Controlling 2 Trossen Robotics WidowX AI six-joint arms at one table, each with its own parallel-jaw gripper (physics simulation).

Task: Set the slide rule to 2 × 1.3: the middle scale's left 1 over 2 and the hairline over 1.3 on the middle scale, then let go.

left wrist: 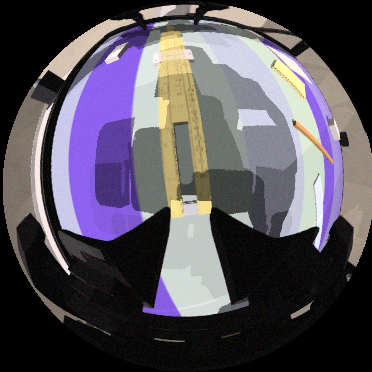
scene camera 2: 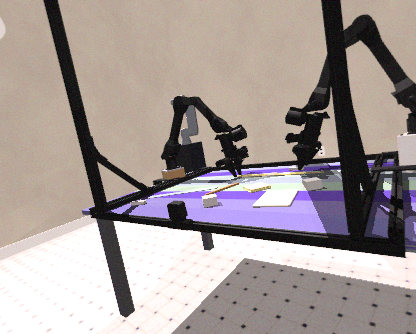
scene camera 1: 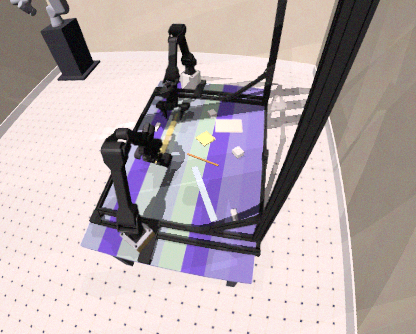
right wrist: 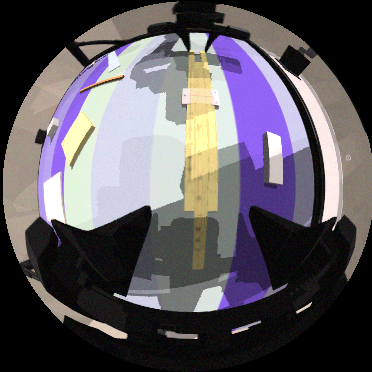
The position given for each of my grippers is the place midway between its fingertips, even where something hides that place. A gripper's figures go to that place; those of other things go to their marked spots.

Scene:
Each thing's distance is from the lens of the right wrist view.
my left gripper point(right wrist: 196, 51): 0.31 m
my right gripper point(right wrist: 201, 211): 0.10 m
yellow slide rule point(right wrist: 189, 177): 0.12 m
beige card point(right wrist: 52, 190): 0.31 m
The marked spots on the beige card and the yellow slide rule are 0.29 m apart.

